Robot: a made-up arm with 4 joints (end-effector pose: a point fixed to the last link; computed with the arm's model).
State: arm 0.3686 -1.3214 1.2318 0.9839
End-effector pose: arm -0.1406 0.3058 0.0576 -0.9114 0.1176 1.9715
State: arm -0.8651 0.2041 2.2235 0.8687
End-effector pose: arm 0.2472 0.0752 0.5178 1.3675 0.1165 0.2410
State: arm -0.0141 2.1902 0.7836 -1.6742
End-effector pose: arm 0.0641 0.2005 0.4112 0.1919 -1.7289 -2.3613
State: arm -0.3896 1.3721 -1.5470 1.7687
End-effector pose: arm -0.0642 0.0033 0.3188 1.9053 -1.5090 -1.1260
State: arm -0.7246 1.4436 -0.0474 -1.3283
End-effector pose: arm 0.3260 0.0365 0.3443 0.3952 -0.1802 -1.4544
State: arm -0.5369 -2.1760 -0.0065 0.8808
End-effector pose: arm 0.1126 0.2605 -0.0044 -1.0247 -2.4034 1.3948
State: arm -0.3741 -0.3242 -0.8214 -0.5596
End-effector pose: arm 0.0791 0.3933 0.1053 -0.7087 -0.9218 0.7808
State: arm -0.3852 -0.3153 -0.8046 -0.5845
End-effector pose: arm 0.0765 0.3962 0.1171 -0.6592 -0.9146 0.7631
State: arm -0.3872 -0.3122 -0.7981 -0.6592
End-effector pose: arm 0.0692 0.4004 0.1351 -0.5731 -0.9154 0.7538
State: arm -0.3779 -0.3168 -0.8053 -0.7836
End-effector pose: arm 0.0573 0.4039 0.1584 -0.4552 -0.9233 0.7559
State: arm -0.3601 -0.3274 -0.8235 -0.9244
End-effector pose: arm 0.0442 0.4045 0.1809 -0.3353 -0.9323 0.7687
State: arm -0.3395 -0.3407 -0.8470 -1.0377
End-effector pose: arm 0.0336 0.4030 0.1953 -0.2504 -0.9389 0.7893
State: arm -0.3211 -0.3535 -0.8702 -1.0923
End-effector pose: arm 0.0276 0.4020 0.1970 -0.2251 -0.9445 0.8141
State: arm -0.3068 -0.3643 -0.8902 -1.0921
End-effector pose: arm 0.0260 0.4022 0.1881 -0.2518 -0.9509 0.8391
